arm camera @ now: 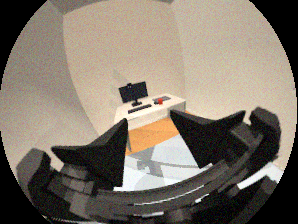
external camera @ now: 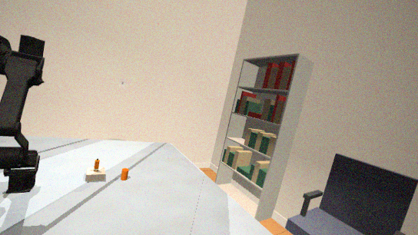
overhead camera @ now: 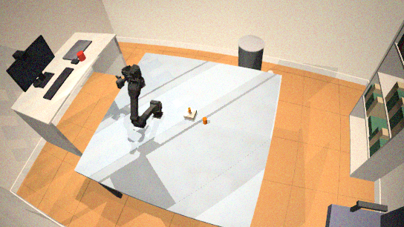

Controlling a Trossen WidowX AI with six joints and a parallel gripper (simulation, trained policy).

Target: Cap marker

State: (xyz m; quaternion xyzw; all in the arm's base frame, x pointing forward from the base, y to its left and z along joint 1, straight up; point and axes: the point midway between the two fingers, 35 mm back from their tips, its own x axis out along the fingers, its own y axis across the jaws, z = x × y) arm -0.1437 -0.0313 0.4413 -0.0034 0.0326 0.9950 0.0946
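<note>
My gripper tip is now 540 mm short of the orange cap, 50 mm to the right of it and 420 mm above it. Round my gripper tip: orange marker 420 mm ahead, 80 mm to the left, 370 mm below; then holder block 420 mm ahead, 80 mm to the left, 420 mm below.
</note>
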